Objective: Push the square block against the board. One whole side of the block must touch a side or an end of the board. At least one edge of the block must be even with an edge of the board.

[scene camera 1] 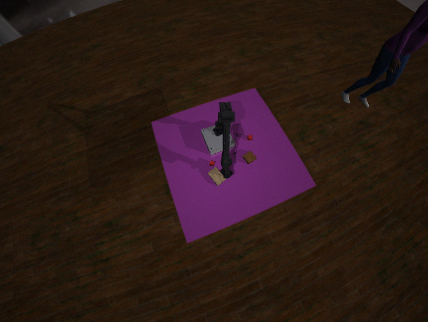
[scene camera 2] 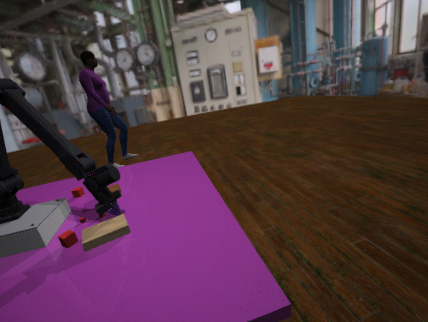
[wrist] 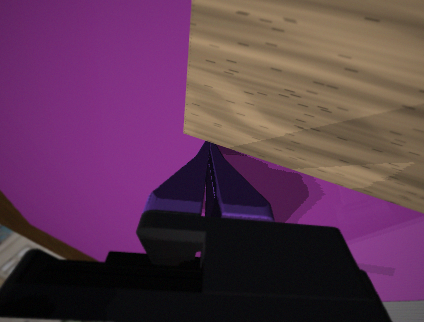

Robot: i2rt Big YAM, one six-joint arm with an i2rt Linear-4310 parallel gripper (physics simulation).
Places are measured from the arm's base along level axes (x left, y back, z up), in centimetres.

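Pixels of known places: gripper, fingertip midpoint: (wrist: 208,146); arm's base, link origin: (scene camera 1: 220,130) (scene camera 2: 14,215).
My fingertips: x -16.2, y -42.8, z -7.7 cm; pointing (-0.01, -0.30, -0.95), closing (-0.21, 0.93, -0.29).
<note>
For each thing: its top centre in the pictures, then the offset to it from my fingertips.
- light wooden board, top centre: (wrist: 415,76) (scene camera 2: 104,227) (scene camera 1: 216,175) dx -8.5, dy +5.2, dz +3.0 cm
- brown square block, top centre: (scene camera 2: 109,189) (scene camera 1: 249,156) dx +28.4, dy +6.3, dz +3.0 cm
- small red piece, top centre: (scene camera 2: 82,218) dx +7.5, dy +16.2, dz +1.5 cm
The light wooden board (scene camera 1: 217,176) (scene camera 2: 106,232) (wrist: 305,75) lies flat on the purple surface, turned at an angle. The brown square block (scene camera 1: 249,157) (scene camera 2: 115,188) lies apart from the board, on its right and nearer the arm's base in scene camera 1; in scene camera 2 the arm partly hides it. My gripper (scene camera 1: 228,175) (scene camera 2: 118,212) (wrist: 208,146) is shut and empty. Its purple fingertips are low, right at the board's long side near one corner. Whether they touch it is hard to tell.
A red cube (scene camera 1: 212,163) (scene camera 2: 68,238) lies between board and grey arm base (scene camera 1: 210,144) (scene camera 2: 35,231). Another red cube (scene camera 1: 250,137) (scene camera 2: 77,192) lies beyond the block. A small red piece (scene camera 2: 82,220) lies near the base. A person (scene camera 1: 397,55) (scene camera 2: 95,92) stands off the purple platform (scene camera 1: 200,215) (scene camera 2: 190,270).
</note>
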